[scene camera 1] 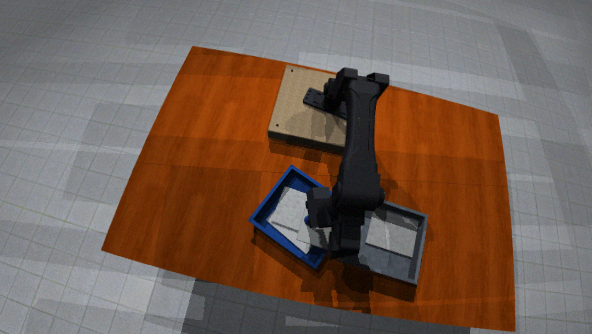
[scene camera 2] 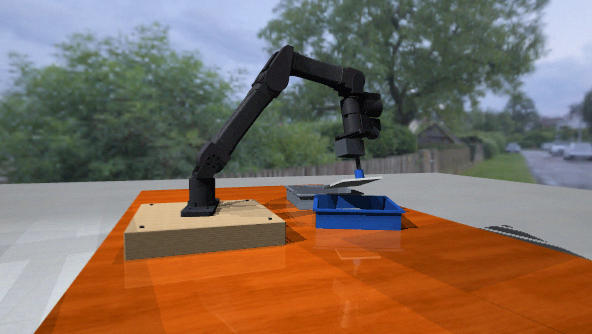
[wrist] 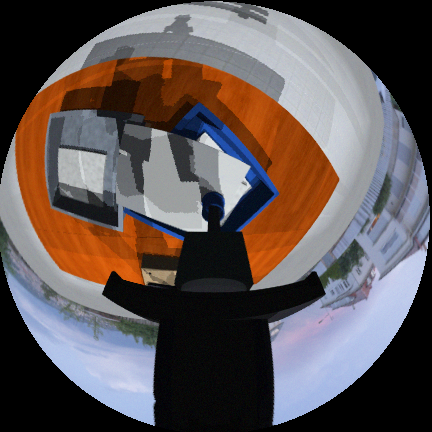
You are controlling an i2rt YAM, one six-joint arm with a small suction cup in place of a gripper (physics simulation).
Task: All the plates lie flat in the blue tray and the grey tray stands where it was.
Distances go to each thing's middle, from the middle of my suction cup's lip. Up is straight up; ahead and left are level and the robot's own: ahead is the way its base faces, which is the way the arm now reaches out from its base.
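Labels:
The blue tray (scene camera 2: 377, 212) is 100 mm below my suction cup, and it is also 20 mm to the right of my suction cup and 20 mm behind it.

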